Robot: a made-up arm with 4 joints. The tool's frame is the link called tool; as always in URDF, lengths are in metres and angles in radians.
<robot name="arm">
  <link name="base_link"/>
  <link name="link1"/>
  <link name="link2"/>
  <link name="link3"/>
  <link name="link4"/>
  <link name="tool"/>
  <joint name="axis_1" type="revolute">
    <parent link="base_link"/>
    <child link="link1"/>
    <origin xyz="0 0 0.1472"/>
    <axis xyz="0 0 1"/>
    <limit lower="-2.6" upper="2.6" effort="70" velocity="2.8"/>
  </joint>
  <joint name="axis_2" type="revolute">
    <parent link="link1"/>
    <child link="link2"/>
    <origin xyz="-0.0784 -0.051 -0.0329" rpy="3.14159 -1.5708 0"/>
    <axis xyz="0 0 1"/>
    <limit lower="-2.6" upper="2.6" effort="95" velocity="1"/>
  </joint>
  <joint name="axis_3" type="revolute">
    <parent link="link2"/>
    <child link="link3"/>
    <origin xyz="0.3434 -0.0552 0.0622" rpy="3.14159 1.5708 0"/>
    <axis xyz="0 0 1"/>
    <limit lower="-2.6" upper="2.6" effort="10" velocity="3"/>
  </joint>
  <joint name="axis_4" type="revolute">
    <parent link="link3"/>
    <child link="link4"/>
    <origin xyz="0.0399 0.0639 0.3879" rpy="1.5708 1.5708 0"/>
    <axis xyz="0 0 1"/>
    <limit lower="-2.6" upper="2.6" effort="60" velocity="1.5"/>
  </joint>
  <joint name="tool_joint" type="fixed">
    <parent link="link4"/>
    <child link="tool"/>
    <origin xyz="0.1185 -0.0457 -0.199" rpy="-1.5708 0 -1.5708"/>
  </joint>
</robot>
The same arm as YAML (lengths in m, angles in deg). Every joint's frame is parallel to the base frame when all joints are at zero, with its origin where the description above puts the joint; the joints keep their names.
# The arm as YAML. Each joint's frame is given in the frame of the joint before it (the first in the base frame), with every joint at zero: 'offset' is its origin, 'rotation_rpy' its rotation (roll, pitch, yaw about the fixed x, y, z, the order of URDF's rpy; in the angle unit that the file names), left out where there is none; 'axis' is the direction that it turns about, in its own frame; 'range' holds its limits. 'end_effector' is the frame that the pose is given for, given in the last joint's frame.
length_unit: m
angle_unit: deg
chain:
  - id: axis_1
    offset: [0.0, 0.0, 0.1472]
    axis: "+z"
    range: [-148.97, 148.97]
  - id: axis_2
    offset: [-0.0784, -0.051, -0.0329]
    axis: "+x"
    range: [-148.97, 148.97]
  - id: axis_3
    offset: [0.0622, 0.0552, 0.3434]
    axis: "-z"
    range: [-148.97, 148.97]
  - id: axis_4
    offset: [-0.0399, 0.0639, -0.3879]
    axis: "-y"
    range: [-148.97, 148.97]
end_effector:
  offset: [0.0457, 0.199, 0.1185]
  rotation_rpy: [0.0, 0.0, 0.0]

